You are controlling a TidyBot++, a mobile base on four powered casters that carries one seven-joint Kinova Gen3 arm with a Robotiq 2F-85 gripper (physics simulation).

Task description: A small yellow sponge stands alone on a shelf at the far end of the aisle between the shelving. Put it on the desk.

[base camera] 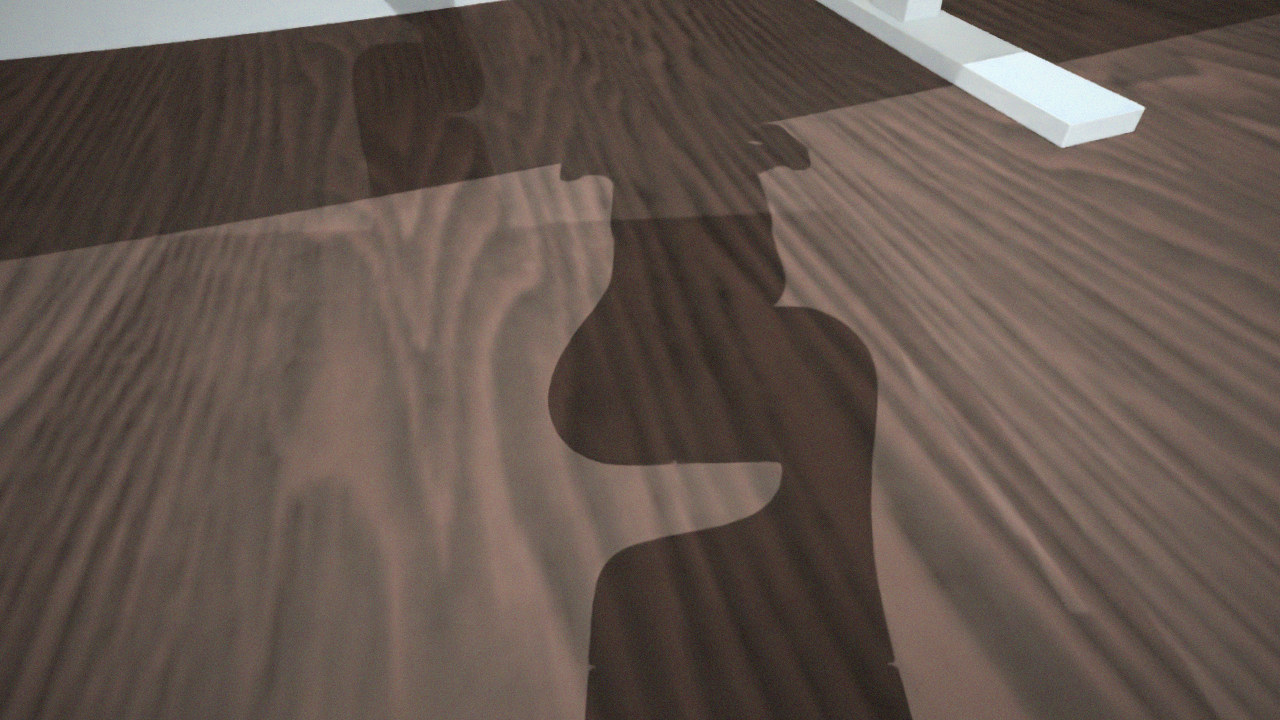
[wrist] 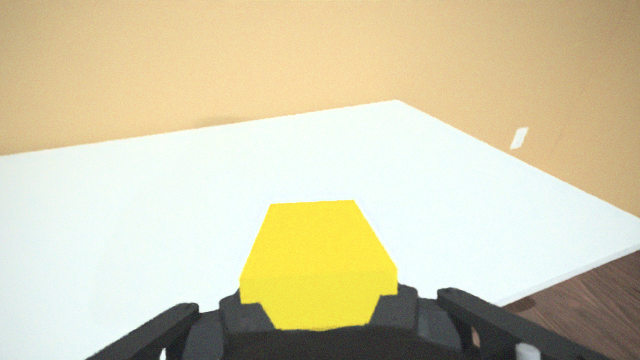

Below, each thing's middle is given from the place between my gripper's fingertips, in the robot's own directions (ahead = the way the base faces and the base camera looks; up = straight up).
I see the yellow sponge (wrist: 319, 265) 10 mm ahead of my hand and 10 mm above it.
